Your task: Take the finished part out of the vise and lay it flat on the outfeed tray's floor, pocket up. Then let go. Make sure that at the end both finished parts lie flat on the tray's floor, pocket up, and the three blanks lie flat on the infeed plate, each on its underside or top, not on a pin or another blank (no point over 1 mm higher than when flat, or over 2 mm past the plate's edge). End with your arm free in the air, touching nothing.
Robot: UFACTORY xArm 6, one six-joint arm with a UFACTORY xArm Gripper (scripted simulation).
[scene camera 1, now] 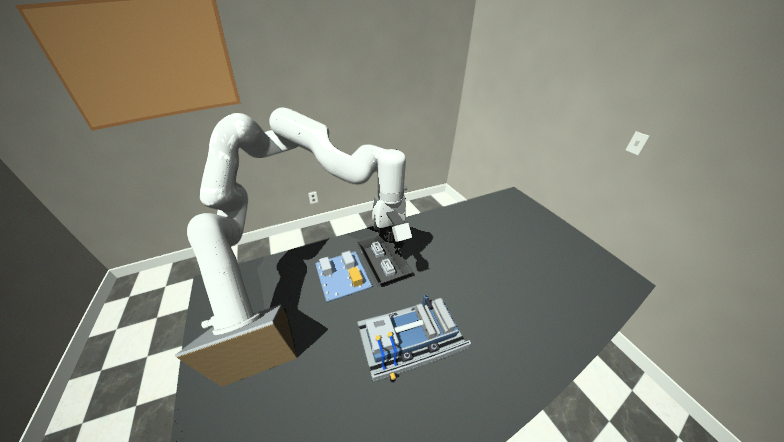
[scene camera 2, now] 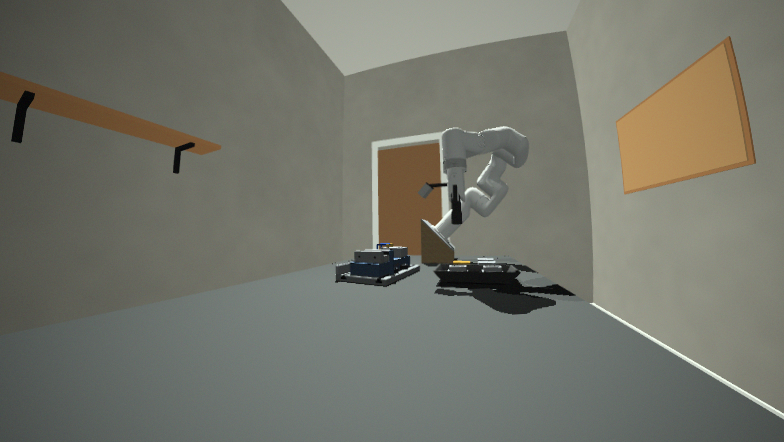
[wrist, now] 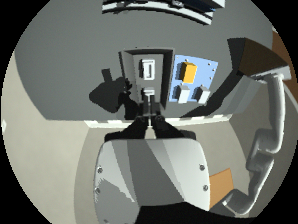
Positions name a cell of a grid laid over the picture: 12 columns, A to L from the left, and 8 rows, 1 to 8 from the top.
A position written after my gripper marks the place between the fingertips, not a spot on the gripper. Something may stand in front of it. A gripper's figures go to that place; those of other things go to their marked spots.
Scene:
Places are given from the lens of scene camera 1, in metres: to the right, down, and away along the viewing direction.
my gripper (scene camera 1: F5): -0.01, 0.06, 0.81
blue fixture plate (scene camera 1: F6): -0.20, 0.23, 0.86

